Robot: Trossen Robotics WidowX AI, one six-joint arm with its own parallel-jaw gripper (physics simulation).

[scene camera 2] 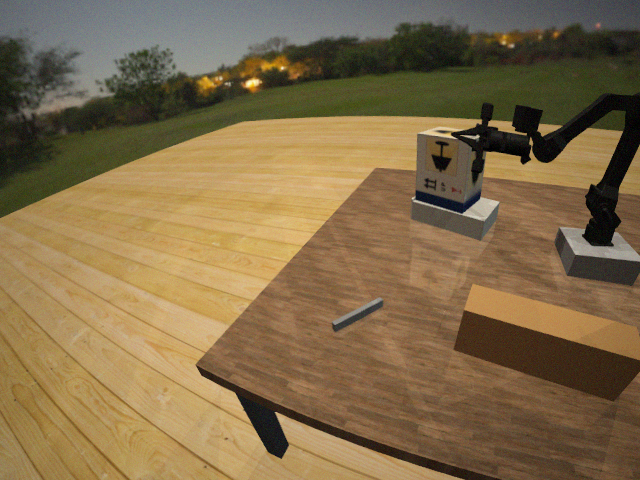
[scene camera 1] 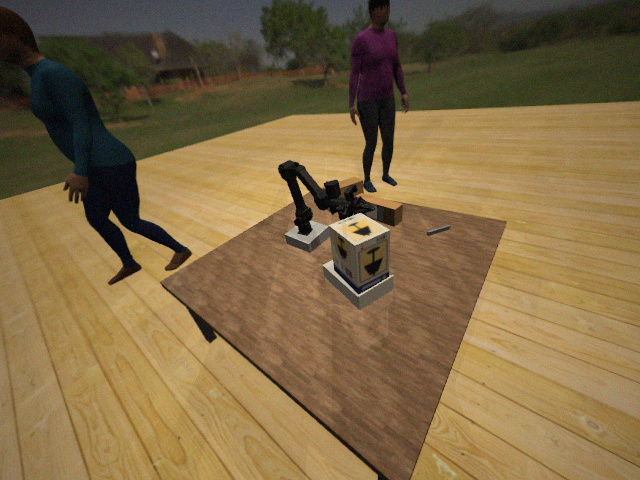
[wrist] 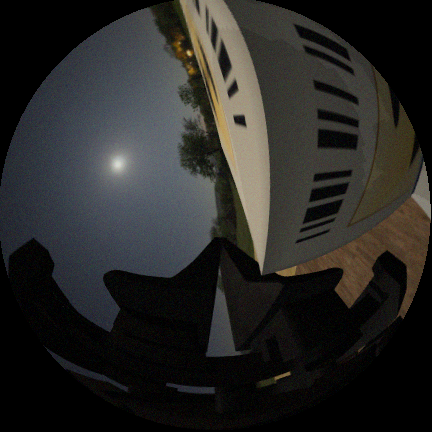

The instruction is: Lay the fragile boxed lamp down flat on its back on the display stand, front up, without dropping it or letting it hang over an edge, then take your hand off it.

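Places are measured from the arm's base along level axes (x left, y back, z up), in millimetres.
Pixels of known places: gripper, fingertip midpoint: (scene camera 2: 450,134) (scene camera 1: 374,208) (wrist: 218,242); arm's base, origin of the base link: (scene camera 2: 597,240) (scene camera 1: 305,231).
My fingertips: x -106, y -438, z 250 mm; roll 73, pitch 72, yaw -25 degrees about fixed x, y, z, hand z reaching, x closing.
Ahead of a thing's pixels: the offset from my fingertips to its top centre. Level surfaces: height alone.
The boxed lamp (scene camera 1: 373,260) (scene camera 2: 442,173) (wrist: 285,125) is a white box with yellow lamp pictures and a blue band at its bottom. It stands upright on the display stand (scene camera 1: 376,296) (scene camera 2: 447,219), a low pale grey block. My gripper (scene camera 1: 372,208) (scene camera 2: 454,134) (wrist: 218,242) is shut and empty. Its fingertips are at the height of the box's top, close to the top edge on the arm's side. In the wrist view, the box's near corner lies just beyond the fingertips, to the right. Whether they touch the box I cannot tell.
An orange-brown block {dx +476, dy +155, dz -206 mm} (scene camera 1: 391,210) (scene camera 2: 547,330) lies on the brown table {dz -316 mm} (scene camera 1: 289,310) (scene camera 2: 403,361), and another {dx +567, dy +414, dz -156 mm} (scene camera 1: 352,184) is behind the arm. A thin grey bar {dx +404, dy -203, dz -294 mm} (scene camera 1: 438,229) (scene camera 2: 357,314) lies near a table edge. Two people (scene camera 1: 82,118) (scene camera 1: 377,67) stand off the table.
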